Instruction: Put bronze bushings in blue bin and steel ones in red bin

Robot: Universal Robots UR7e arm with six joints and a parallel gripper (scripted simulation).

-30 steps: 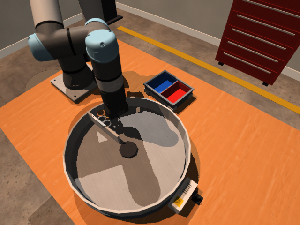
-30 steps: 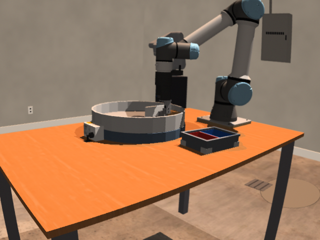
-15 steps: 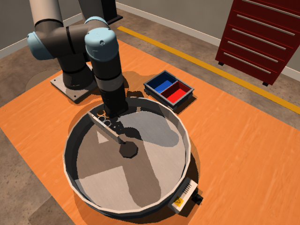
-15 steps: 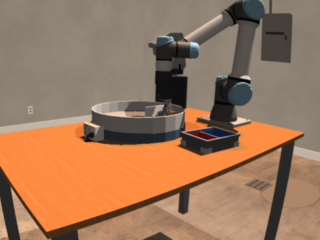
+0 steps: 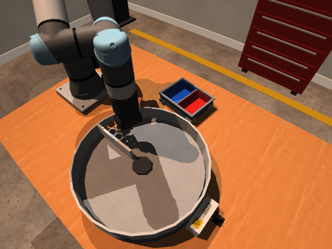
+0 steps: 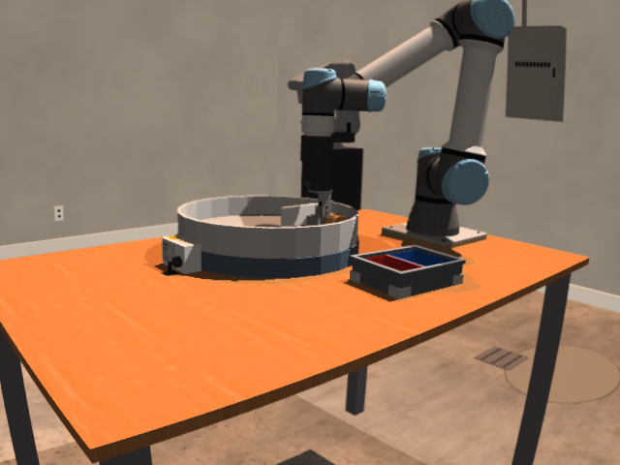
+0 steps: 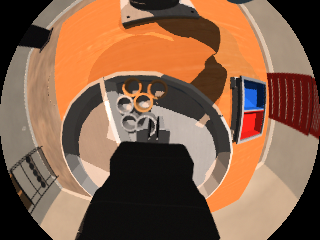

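My hand is 290 mm to the right of the bin, 80 mm above it and 40 mm short of it. Round my hand: turntable 120 mm ahead, 60 mm to the right, 50 mm below.
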